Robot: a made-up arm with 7 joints. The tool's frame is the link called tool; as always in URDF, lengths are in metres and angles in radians. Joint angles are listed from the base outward. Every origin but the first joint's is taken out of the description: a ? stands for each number. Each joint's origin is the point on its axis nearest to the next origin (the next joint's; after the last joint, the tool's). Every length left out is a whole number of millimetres.
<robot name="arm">
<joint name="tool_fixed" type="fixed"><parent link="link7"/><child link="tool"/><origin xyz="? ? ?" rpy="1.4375 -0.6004 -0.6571"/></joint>
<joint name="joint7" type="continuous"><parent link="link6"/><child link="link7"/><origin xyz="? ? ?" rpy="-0.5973 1.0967 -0.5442"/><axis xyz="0 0 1"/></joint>
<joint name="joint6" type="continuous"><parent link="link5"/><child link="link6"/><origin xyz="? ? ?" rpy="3.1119 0.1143 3.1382"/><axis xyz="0 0 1"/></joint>
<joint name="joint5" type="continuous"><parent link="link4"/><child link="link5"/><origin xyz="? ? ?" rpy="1.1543 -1.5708 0"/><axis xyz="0 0 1"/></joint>
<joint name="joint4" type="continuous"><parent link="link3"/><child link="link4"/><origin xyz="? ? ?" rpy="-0.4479 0.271 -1.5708"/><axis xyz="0 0 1"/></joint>
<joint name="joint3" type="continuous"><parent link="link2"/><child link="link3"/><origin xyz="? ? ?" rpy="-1.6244 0.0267 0.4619"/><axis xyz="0 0 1"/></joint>
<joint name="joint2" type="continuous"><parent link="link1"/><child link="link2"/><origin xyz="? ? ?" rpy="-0.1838 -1.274 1.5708"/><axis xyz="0 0 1"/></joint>
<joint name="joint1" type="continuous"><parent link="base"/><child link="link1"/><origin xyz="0.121 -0.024 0.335" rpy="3.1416 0 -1.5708"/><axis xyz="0 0 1"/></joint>
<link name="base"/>
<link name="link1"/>
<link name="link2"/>
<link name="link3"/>
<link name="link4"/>
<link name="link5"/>
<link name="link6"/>
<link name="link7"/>
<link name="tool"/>
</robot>
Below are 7 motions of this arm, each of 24 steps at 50 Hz.
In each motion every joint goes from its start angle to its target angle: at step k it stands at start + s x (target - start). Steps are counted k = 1, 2, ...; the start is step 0. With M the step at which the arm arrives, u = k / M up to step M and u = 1 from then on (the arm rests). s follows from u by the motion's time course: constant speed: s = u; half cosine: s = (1 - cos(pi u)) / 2; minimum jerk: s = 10 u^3 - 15 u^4 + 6 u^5.
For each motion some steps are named. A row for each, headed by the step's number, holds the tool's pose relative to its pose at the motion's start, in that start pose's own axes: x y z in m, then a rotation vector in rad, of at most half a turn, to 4 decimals.
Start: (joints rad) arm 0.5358 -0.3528 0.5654 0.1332 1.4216 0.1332 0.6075
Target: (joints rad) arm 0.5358 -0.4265 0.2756 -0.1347 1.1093 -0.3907 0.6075
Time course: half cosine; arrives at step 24
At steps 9, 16, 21, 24:
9: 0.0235 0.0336 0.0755 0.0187 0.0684 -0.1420
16: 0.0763 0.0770 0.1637 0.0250 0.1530 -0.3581
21: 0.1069 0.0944 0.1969 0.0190 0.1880 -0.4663
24: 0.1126 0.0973 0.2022 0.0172 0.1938 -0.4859

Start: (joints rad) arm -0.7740 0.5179 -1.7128 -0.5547 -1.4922 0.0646 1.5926
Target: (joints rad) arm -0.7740 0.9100 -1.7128 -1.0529 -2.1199 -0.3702 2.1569
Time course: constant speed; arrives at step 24
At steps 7, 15, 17, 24:
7: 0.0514 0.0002 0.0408 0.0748 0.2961 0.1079
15: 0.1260 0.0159 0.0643 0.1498 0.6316 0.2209
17: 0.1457 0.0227 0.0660 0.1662 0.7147 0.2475
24: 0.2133 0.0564 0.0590 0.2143 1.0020 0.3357

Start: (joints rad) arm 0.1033 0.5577 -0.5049 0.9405 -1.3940 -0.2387 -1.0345
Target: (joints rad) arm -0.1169 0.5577 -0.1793 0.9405 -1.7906 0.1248 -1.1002
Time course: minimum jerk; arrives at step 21
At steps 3, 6, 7, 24:
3: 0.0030 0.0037 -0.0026 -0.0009 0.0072 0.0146
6: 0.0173 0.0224 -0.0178 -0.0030 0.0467 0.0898
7: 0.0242 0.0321 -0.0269 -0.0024 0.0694 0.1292
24: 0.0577 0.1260 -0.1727 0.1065 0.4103 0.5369

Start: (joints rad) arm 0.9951 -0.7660 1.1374 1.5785 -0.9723 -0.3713 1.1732
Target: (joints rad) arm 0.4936 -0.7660 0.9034 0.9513 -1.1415 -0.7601 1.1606
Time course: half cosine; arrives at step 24
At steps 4, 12, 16, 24:
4: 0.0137 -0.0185 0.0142 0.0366 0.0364 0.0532
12: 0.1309 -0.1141 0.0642 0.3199 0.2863 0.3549
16: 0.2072 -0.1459 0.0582 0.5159 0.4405 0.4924
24: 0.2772 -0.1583 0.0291 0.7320 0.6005 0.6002

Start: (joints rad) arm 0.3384 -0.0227 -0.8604 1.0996 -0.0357 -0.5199 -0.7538
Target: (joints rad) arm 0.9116 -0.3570 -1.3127 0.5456 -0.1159 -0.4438 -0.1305
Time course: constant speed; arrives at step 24
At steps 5, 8, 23, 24:
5: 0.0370 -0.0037 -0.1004 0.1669 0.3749 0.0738
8: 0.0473 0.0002 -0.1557 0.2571 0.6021 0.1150
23: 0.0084 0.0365 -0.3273 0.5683 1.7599 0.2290
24: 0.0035 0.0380 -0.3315 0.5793 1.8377 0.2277

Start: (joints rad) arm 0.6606 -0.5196 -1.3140 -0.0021 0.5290 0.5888 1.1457
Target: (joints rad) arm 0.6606 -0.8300 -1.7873 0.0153 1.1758 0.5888 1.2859
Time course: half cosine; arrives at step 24
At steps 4, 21, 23, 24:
4: 0.0022 0.0067 -0.0255 0.0565 -0.0171 0.0150
21: 0.0454 0.2133 -0.3060 0.8211 -0.2177 0.1867
23: 0.0468 0.2246 -0.3132 0.8501 -0.2240 0.1920
24: 0.0470 0.2260 -0.3141 0.8538 -0.2248 0.1927

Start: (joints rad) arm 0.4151 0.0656 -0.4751 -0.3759 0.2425 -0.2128 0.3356
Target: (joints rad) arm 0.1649 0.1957 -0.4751 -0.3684 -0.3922 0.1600 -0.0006
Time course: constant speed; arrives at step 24
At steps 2, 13, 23, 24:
2: 0.0270 0.0042 -0.0076 -0.0348 0.0217 0.0610
13: 0.1663 0.0503 -0.0507 -0.2268 0.1051 0.4195
23: 0.2733 0.1209 -0.0903 -0.3978 0.1385 0.7698
24: 0.2827 0.1291 -0.0942 -0.4145 0.1402 0.8057

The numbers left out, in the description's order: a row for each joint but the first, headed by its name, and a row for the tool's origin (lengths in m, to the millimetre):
tool: 0.022 -0.007 0
joint7: 0.051 -0.017 0
joint6: 0.284 -0.331 0
joint5: -0.022 -0.06 0
joint4: 0.096 0.252 0
joint3: -0.091 0.332 0
joint2: -0.001 0.003 0

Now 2 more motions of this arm.
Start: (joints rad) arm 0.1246 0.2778 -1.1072 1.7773 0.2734 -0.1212 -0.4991
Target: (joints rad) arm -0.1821 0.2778 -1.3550 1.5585 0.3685 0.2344 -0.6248
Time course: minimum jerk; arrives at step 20
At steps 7, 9, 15, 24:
7: -0.0362 0.0124 0.0041 -0.0227 0.0429 -0.0058
9: -0.0638 0.0231 0.0074 -0.0352 0.0721 -0.0113
15: -0.1465 0.0616 0.0179 -0.0526 0.1432 -0.0317
24: -0.1645 0.0715 0.0201 -0.0530 0.1556 -0.0369

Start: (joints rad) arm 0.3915 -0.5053 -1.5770 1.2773 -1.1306 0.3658 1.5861
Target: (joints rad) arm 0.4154 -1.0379 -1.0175 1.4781 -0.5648 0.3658 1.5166
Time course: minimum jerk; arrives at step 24
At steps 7, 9, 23, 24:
7: -0.0088 0.0195 -0.0223 0.1587 -0.0826 0.0173
9: -0.0158 0.0415 -0.0375 0.2862 -0.1445 0.0222
23: -0.0704 0.2411 -0.0257 0.9891 -0.3983 -0.1281
24: -0.0704 0.2414 -0.0256 0.9897 -0.3985 -0.1284

